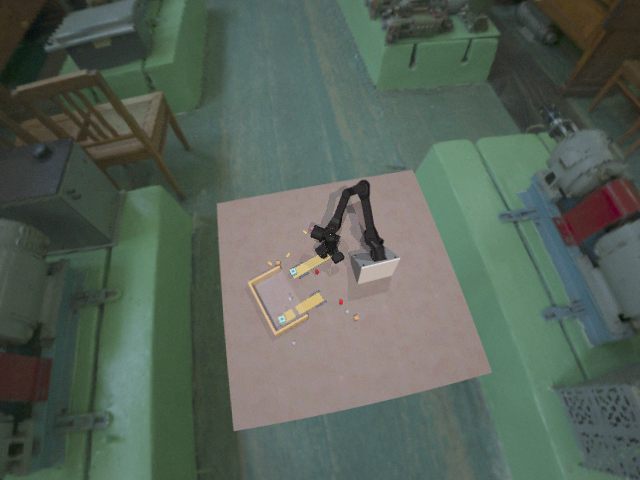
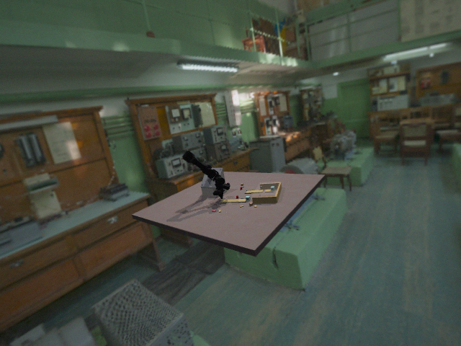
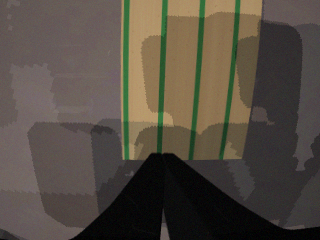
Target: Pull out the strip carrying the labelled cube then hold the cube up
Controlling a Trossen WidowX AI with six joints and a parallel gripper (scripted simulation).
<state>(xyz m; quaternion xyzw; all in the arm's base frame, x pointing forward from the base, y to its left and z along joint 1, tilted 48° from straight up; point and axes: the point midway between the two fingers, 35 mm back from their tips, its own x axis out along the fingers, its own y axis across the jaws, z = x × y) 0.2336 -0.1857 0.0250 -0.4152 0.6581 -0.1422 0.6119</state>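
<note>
My gripper tip is now 120 mm short of the tan strip, 40 mm to the right of it and 20 mm above it. The rest, counted from my gripper tip: pink piece 80 mm ahead, 190 mm to the right, 20 mm below.
</note>
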